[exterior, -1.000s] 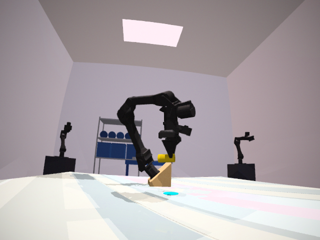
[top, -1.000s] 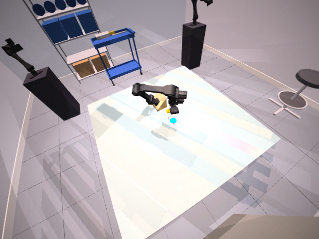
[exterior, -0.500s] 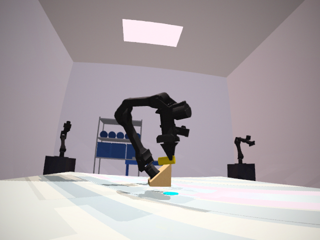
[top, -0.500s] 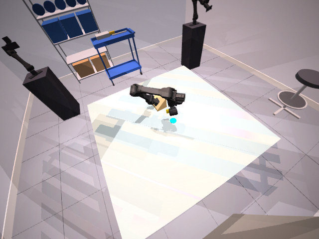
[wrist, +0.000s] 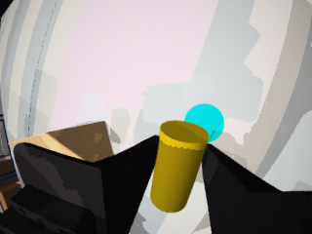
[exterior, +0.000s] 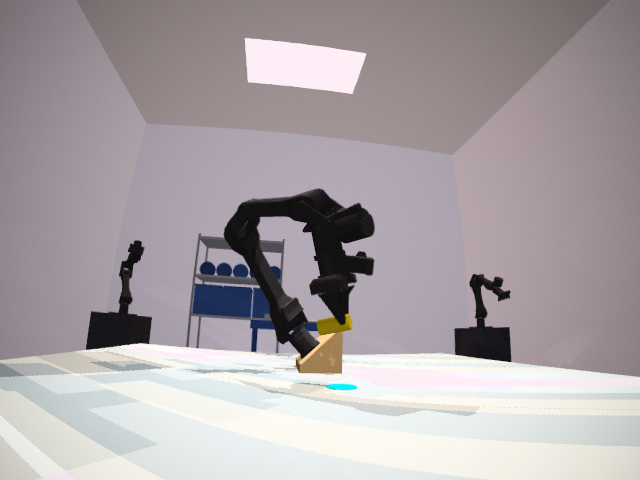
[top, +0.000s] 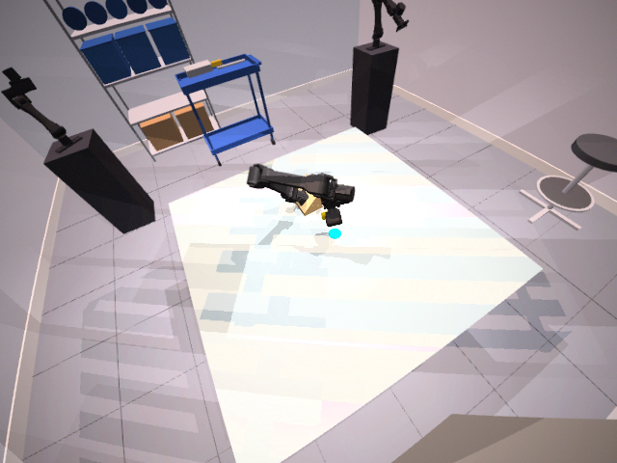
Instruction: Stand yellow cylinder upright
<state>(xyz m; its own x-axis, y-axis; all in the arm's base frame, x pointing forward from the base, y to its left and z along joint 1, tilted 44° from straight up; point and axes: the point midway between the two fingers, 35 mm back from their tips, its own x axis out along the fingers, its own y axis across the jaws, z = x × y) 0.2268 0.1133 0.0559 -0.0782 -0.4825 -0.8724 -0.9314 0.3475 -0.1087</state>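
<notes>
Right now my gripper tip is 1 cm short of the cyan circle, 1 cm to the left of it and 13 cm above it. Round my gripper tip: yellow tall cylinder (1 cm behind, 2 cm to the right).
</notes>
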